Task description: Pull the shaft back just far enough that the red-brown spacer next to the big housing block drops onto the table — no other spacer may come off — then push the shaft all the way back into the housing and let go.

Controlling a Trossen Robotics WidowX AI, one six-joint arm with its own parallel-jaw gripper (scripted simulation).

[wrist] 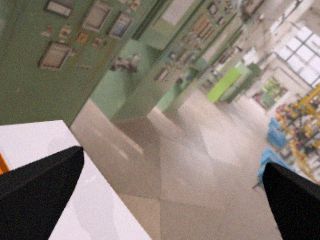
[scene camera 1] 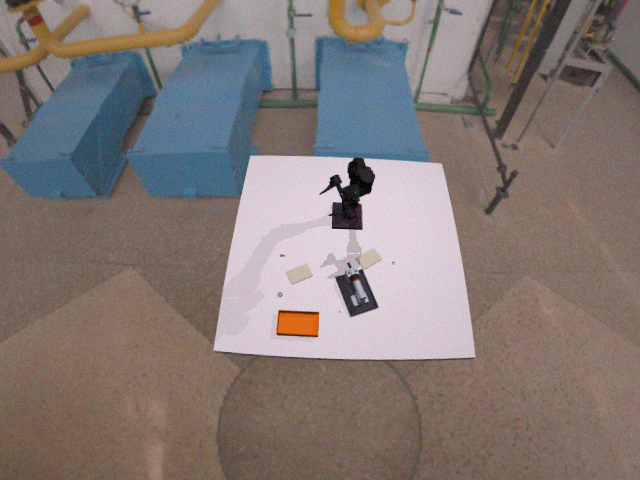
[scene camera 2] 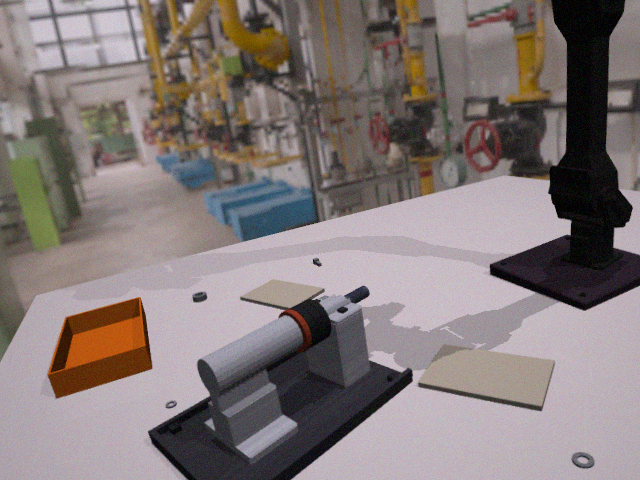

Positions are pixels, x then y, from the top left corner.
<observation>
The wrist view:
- gripper: 174,163
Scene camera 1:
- orange tray: 291,323
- grey housing block: 359,298
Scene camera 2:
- orange tray: 102,345
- grey housing block: 269,405
</observation>
